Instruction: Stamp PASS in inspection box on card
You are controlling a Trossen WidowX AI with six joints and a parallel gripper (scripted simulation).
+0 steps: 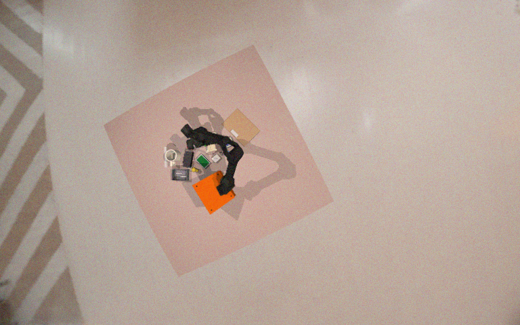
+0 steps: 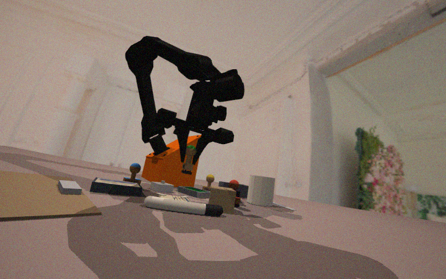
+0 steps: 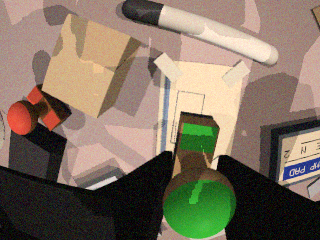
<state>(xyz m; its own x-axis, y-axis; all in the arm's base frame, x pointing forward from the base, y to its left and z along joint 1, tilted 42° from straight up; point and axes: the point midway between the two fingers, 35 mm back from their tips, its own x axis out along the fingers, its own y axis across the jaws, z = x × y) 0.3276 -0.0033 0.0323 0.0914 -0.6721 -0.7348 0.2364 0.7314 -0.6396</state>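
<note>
The cream card is 1 cm behind my gripper tip, 1 cm to the right of it and 9 cm below it. Also, from my gripper tip: marker (8 cm ahead, 1 cm to the right, 8 cm below); red-knobbed stamp (3 cm ahead, 12 cm to the left, 7 cm below); tan box (6 cm ahead, 6 cm to the left, 6 cm below).
</note>
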